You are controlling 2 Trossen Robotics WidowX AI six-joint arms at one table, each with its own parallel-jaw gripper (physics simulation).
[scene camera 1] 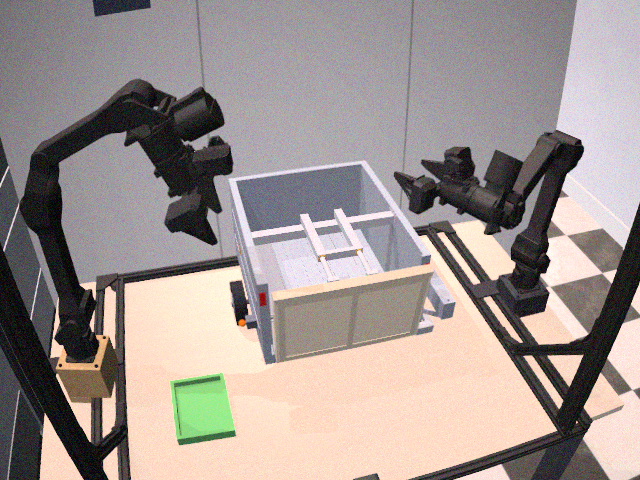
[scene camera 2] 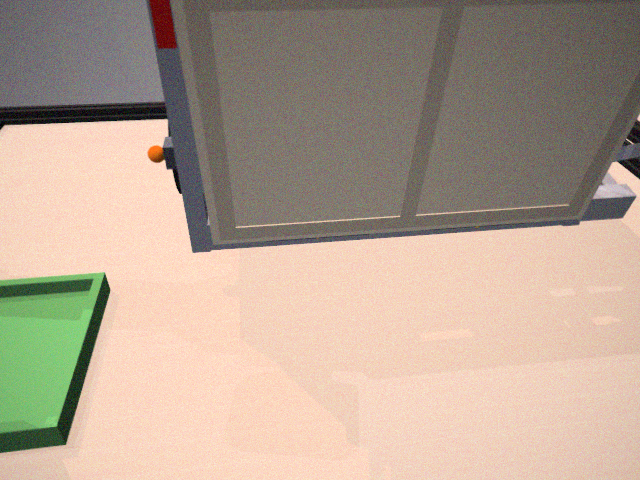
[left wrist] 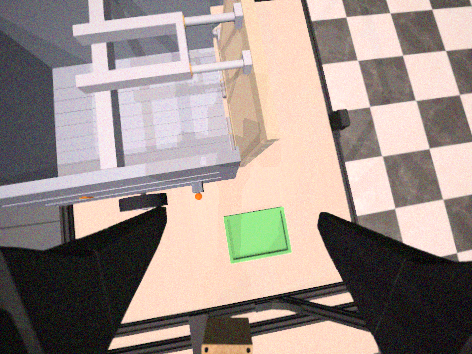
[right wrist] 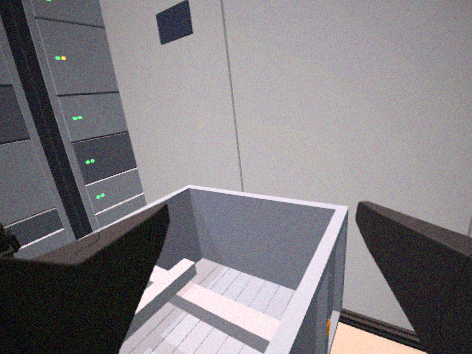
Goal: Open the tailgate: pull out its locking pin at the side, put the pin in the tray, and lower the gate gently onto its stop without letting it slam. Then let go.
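Places are measured from the left arm's base along level axes (x right, y ahead, z up), in centimetres.
Where they show: left gripper, between the fingertips: [scene camera 1: 217, 227] [left wrist: 243, 216]; right gripper, between the fingertips: [scene camera 1: 408, 167] [right wrist: 261, 211]; left arm's base, origin of its link: [scene camera 1: 82, 351]; right arm's base, origin of its link: [scene camera 1: 524, 283].
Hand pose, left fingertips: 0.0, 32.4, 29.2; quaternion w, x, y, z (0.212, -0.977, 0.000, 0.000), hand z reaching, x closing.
Observation:
Each offset is from my left fingertips to the top centre of the thing, as dx, dy, dz. "spot": to the spot under its first point.
The beige tailgate [scene camera 1: 312, 325] [scene camera 2: 320, 118] [left wrist: 247, 107] stands upright at the near end of the grey trailer box @(spot: +0.4, +6.0, -22.1) [scene camera 1: 262, 325]. The locking pin's orange ball [scene camera 1: 241, 322] [scene camera 2: 155, 153] [left wrist: 198, 196] sticks out of a small grey block low on the box's side, left of the gate in scene camera 1; its shaft is hidden. The green tray @(+6.7, -7.7, -37.9) [scene camera 1: 204, 408] [scene camera 2: 41, 351] [left wrist: 257, 235] lies empty on the table. My left gripper [scene camera 1: 217, 227] [left wrist: 243, 216] is open, tilted downward high above the pin's side. My right gripper [scene camera 1: 409, 167] [right wrist: 261, 211] is open and empty, beside the box's far right side.
Two white bars with rods @(-6.3, +17.6, -11.1) [scene camera 1: 326, 269] reach from a crossbar inside the box toward the gate. A black wheel @(-20.7, -0.5, -29.7) [scene camera 1: 237, 302] [left wrist: 143, 202] is near the pin. A black frame [scene camera 1: 121, 361] borders the table. A grey block @(spot: +0.5, +39.6, -17.8) [scene camera 1: 442, 299] lies right of the box.

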